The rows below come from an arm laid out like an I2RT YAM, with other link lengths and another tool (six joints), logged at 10 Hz.
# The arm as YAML. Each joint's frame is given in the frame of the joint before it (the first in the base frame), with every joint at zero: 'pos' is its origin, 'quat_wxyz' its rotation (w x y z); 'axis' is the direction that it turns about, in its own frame. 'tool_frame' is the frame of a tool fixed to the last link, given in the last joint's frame.
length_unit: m
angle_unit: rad
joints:
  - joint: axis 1
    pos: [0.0, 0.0, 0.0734]
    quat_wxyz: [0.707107, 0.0, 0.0, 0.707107]
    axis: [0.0, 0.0, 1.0]
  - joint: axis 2
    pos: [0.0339, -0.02, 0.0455]
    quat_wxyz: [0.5, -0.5, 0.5, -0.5]
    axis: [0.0, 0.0, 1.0]
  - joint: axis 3
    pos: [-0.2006, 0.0, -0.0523]
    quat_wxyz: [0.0, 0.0, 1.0, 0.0]
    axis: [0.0, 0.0, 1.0]
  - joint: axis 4
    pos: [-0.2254, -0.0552, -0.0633]
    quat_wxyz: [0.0, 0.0, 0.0, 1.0]
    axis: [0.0, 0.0, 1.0]
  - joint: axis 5
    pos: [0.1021, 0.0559, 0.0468]
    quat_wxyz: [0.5, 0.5, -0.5, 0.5]
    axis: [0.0, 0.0, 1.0]
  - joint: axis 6
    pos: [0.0, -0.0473, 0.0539]
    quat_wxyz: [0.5, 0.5, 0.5, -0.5]
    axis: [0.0, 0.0, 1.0]
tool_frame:
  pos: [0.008, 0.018, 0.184]
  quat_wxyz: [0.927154, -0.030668, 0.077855, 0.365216]
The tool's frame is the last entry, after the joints.
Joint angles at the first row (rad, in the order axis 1, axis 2, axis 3, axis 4, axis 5, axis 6):
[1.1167, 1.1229, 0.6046, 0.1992, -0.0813, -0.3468]
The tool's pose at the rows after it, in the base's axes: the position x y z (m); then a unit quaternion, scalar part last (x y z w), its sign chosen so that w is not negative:
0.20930, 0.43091, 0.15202, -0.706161, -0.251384, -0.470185, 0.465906
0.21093, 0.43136, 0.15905, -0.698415, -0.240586, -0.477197, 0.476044
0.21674, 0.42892, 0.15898, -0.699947, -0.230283, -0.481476, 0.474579
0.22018, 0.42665, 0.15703, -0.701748, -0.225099, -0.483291, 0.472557
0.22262, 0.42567, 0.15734, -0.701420, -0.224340, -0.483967, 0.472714
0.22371, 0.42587, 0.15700, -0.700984, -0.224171, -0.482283, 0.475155
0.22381, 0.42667, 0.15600, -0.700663, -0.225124, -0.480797, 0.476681
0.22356, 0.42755, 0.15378, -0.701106, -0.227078, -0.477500, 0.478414
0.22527, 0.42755, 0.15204, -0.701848, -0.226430, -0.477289, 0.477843
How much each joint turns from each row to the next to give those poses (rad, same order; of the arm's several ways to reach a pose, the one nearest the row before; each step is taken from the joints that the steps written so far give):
[-0.0015, -0.0016, -0.0353, 0.0767, 0.0031, 0.0277]
[0.0000, 0.0000, -0.0170, 0.0507, 0.0045, 0.0154]
[-0.0076, 0.0046, -0.0062, 0.0170, 0.0108, 0.0107]
[-0.0062, 0.0015, -0.0077, 0.0092, 0.0046, 0.0046]
[-0.0091, 0.0016, 0.0000, 0.0031, -0.0076, -0.0015]
[-0.0078, 0.0061, 0.0000, 0.0076, -0.0123, 0.0015]
[-0.0031, 0.0077, 0.0000, 0.0077, -0.0077, 0.0000]
[-0.0045, 0.0092, 0.0000, 0.0061, -0.0122, 0.0000]
[-0.0046, 0.0092, 0.0000, 0.0077, -0.0031, 0.0000]

